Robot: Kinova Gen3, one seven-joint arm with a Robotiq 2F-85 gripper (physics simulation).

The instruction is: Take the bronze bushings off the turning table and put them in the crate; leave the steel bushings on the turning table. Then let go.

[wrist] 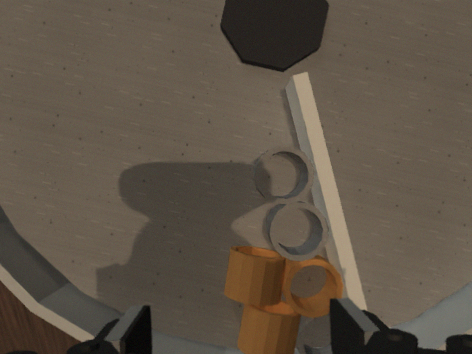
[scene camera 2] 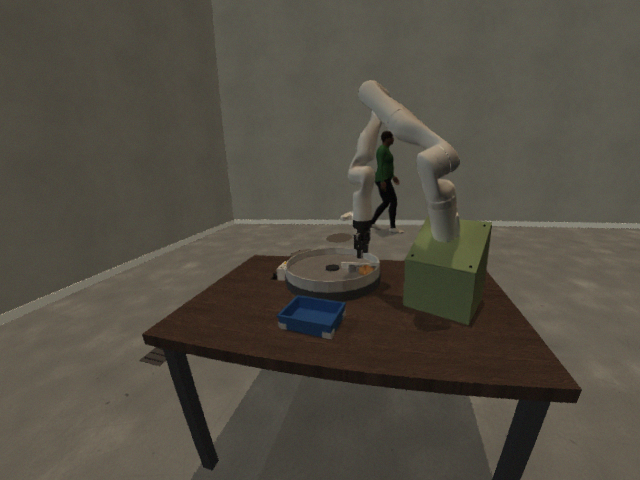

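Seen in the pictures: gripper, fingertip midpoint: (wrist: 240, 326) (scene camera 2: 362, 255); arm's base, origin of the base link: (scene camera 2: 445, 233).
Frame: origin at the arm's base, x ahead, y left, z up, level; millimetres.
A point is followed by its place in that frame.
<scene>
My gripper (scene camera 2: 360, 255) {x 309, y -39, z -118 mm} (wrist: 240, 326) {x 309, y -39, z -118 mm} is open and empty, above the near-base side of the turning table (scene camera 2: 330, 285) {x 401, y 119, z -190 mm} (wrist: 35, 270) {x 332, y 76, z -196 mm}. In the wrist view, one bronze bushing (wrist: 255, 276) {x 314, y -49, z -175 mm} lies on its side, a second bronze bushing (wrist: 269, 331) {x 284, y -52, z -175 mm} lies below it, partly cut off, and a third bronze bushing (wrist: 334, 287) {x 298, y -92, z -186 mm} shows its round opening beside them. Two steel bushings (wrist: 304, 172) {x 363, y -86, z -193 mm} (wrist: 318, 231) {x 329, y -88, z -191 mm} stand in a row above, against a pale bar. A greyish round shape near the right finger is partly hidden. The blue crate (scene camera 2: 309, 325) {x 401, y 338, z -226 mm} stands in front of the turning table.
The pale bar (wrist: 325, 175) (scene camera 2: 355, 264) {x 350, y -80, z -181 mm} runs outward from near the black hub (wrist: 275, 30) {x 448, y -83, z -199 mm} (scene camera 2: 332, 267) {x 455, y -78, z -199 mm}. The turning table has a raised rim. The green base block (scene camera 2: 442, 284) {x 9, y 134, z -139 mm} stands at the right. A white device (scene camera 2: 281, 270) {x 681, y -14, z -208 mm} sits left of the turning table. A person (scene camera 2: 385, 165) walks behind.
</scene>
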